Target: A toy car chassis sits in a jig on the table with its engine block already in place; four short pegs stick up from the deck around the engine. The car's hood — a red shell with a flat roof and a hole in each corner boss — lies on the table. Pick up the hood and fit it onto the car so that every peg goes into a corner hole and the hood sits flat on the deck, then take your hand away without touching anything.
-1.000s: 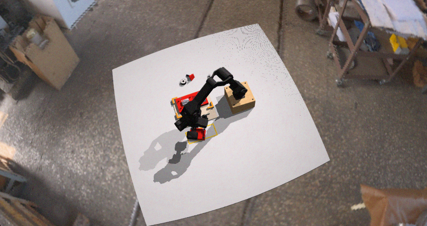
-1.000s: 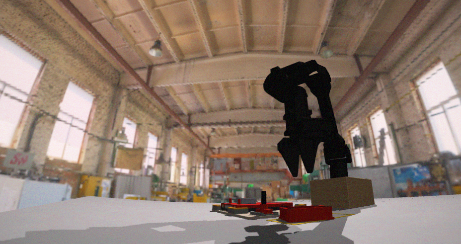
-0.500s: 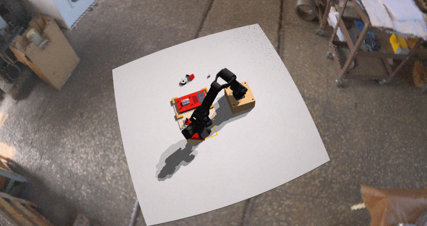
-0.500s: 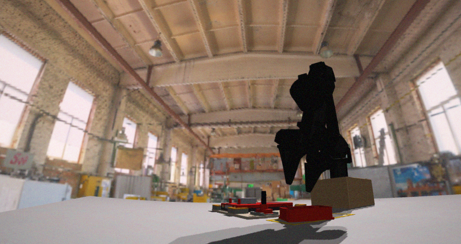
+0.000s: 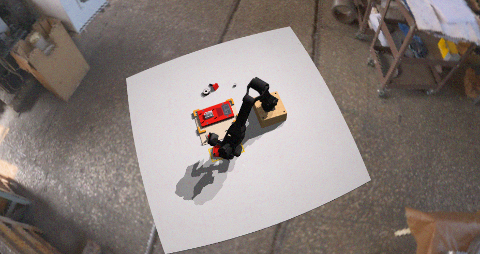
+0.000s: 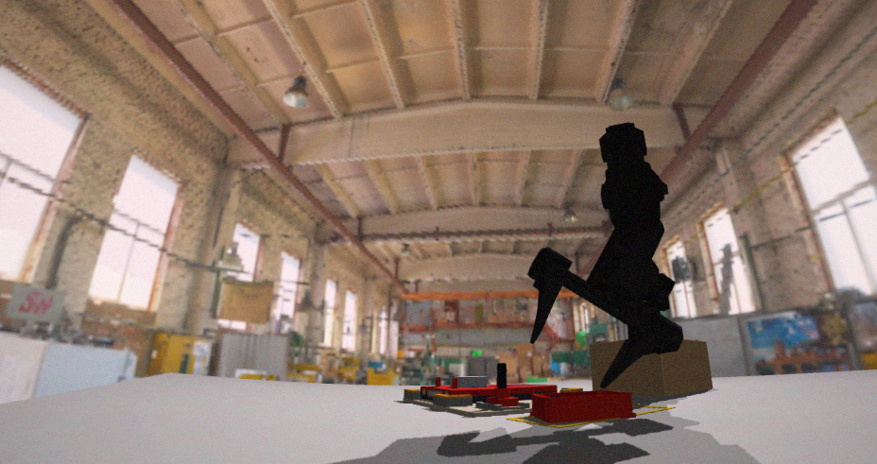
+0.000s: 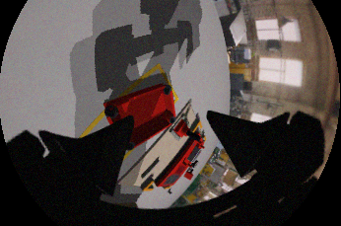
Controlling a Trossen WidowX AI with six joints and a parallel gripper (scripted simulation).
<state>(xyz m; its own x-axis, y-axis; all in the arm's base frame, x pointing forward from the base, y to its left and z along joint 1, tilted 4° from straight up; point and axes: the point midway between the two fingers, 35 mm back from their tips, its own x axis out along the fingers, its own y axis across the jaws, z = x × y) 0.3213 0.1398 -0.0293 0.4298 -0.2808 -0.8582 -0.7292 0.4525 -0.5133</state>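
The red hood is 2 cm behind my gripper tip and 5 cm below it. Round my gripper tip: wheel (4 cm behind, 41 cm to the right, 5 cm below); then grey engine block (1 cm behind, 23 cm to the right, 3 cm below).
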